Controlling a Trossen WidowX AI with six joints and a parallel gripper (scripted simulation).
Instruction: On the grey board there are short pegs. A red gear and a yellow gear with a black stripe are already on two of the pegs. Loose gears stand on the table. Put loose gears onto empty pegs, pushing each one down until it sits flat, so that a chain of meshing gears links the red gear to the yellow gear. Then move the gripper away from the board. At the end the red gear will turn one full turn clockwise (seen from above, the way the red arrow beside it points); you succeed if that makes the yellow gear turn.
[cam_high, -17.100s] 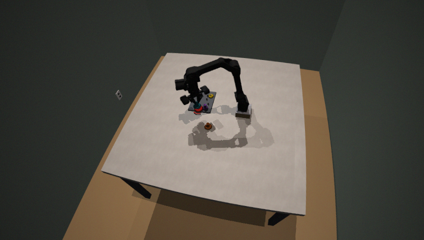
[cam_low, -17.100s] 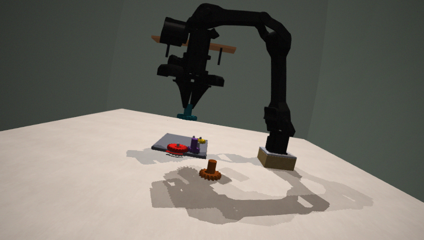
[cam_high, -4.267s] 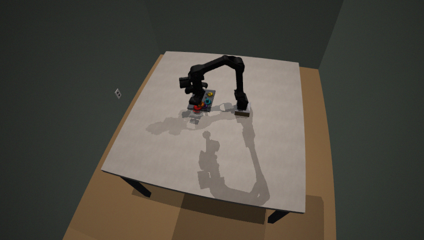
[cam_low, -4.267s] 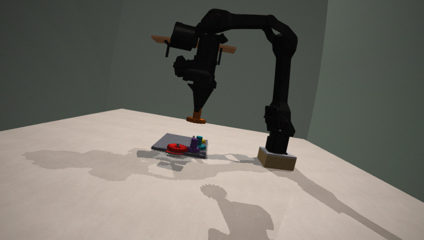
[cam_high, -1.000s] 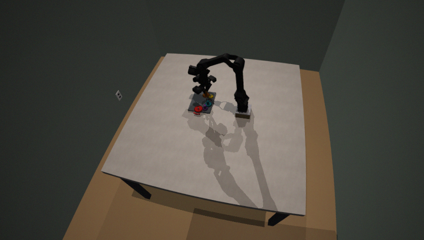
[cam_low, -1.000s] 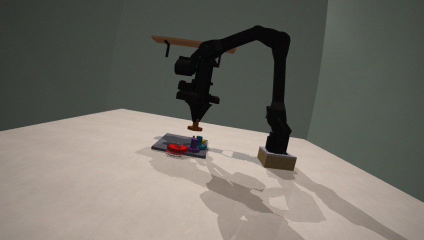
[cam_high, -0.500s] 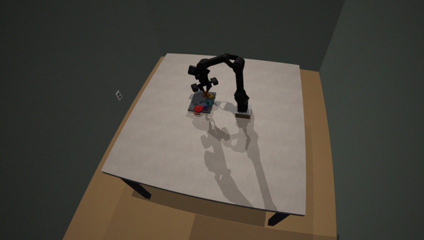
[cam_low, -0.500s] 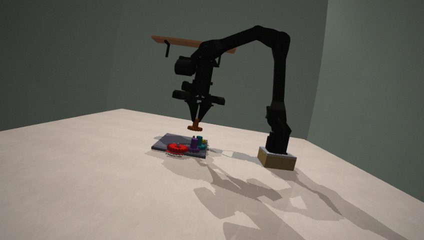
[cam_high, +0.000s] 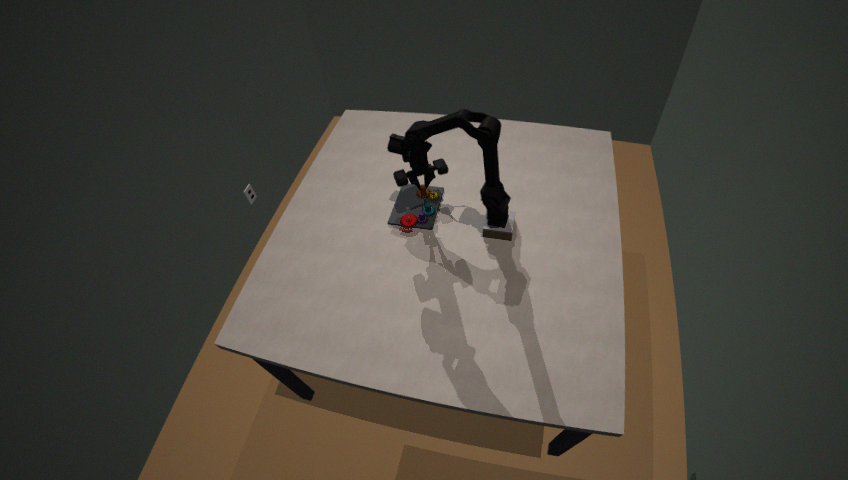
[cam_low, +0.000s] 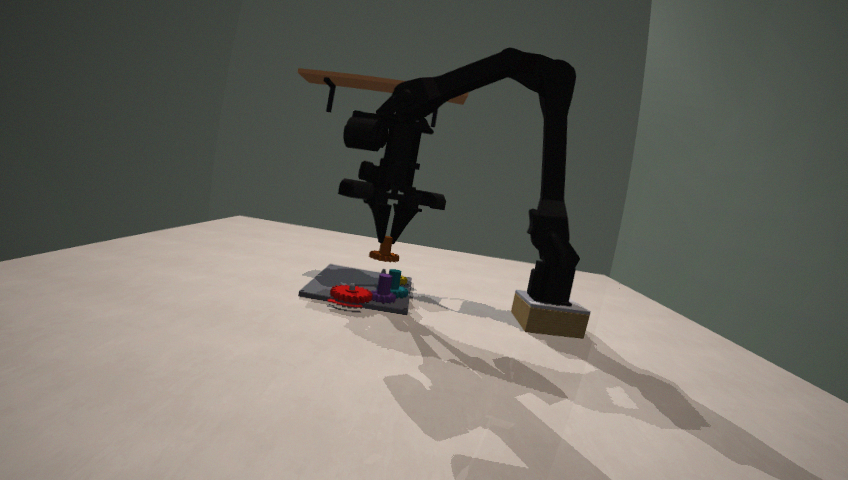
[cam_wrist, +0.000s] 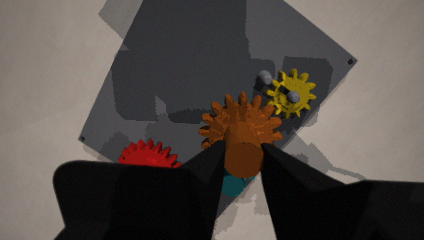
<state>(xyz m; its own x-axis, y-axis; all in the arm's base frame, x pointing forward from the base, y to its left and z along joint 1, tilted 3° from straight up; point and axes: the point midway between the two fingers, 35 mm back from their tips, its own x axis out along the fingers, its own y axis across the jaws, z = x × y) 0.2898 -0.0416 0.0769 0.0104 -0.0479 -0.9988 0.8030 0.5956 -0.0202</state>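
My gripper tip is now 30 mm past the teal gear, 40 mm to the right of it and 60 mm above it. Also, from my gripper tip: red gear (30 mm ahead, 100 mm to the left, 70 mm below); then orange gear (10 mm below); then purple gear (20 mm behind, 90 mm to the left, 60 mm below).
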